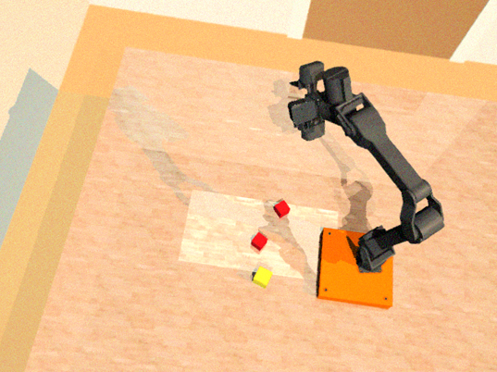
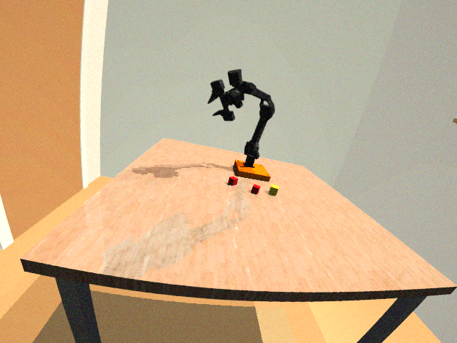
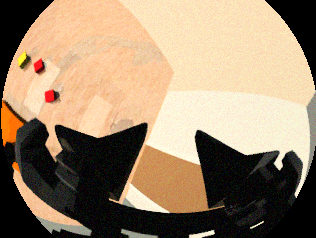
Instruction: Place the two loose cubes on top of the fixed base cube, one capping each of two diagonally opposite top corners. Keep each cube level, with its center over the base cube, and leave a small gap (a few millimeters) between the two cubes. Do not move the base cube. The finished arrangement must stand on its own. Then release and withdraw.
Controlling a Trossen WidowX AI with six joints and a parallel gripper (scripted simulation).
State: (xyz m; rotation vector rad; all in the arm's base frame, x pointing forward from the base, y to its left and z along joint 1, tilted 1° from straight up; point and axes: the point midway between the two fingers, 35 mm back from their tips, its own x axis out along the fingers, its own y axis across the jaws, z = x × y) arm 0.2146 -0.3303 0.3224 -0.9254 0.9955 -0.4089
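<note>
Now: the yellow base cube 390 mm to the left of my gripper tip, 320 mm below it and 60 mm ahead of it.
</note>
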